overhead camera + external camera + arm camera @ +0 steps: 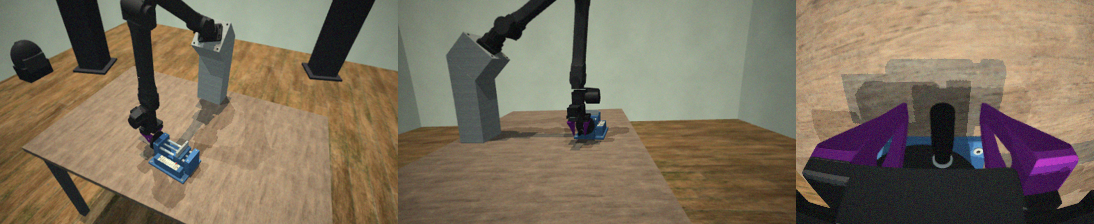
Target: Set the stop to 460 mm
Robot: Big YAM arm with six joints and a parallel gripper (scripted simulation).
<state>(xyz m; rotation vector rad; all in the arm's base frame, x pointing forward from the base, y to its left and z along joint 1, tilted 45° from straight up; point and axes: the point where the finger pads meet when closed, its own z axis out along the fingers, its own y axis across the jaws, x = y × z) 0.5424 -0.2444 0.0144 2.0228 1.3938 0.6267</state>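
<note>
My hand is 1 cm short of the dark handle and 1 cm to the right of it. Also, from my hand: black handwheel (2 cm ahead, 2 cm to the left, 1 cm above); then stop fixture (11 cm ahead, 16 cm to the left, 4 cm above).
</note>
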